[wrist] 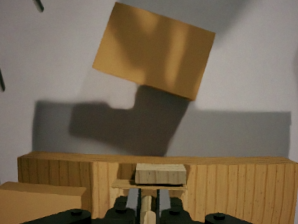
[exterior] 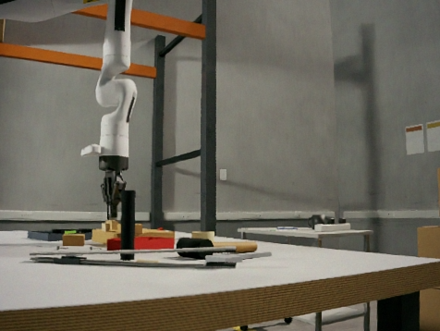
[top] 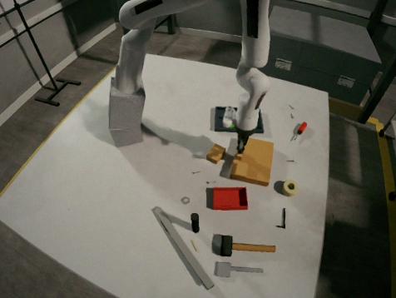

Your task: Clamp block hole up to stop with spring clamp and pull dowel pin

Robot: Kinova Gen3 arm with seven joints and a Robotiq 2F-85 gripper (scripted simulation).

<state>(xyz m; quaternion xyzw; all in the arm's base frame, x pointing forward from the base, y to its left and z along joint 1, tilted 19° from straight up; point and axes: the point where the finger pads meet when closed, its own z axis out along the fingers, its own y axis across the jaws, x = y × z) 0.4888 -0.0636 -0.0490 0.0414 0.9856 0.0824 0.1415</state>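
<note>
Right now my hand is 2 cm above the dowel pin. Also, from my hand: pale wooden block 3 cm below; then wooden bench board 5 cm below, 5 cm ahead; then tan wooden block 10 cm behind, 7 cm below, 1 cm to the left.
</note>
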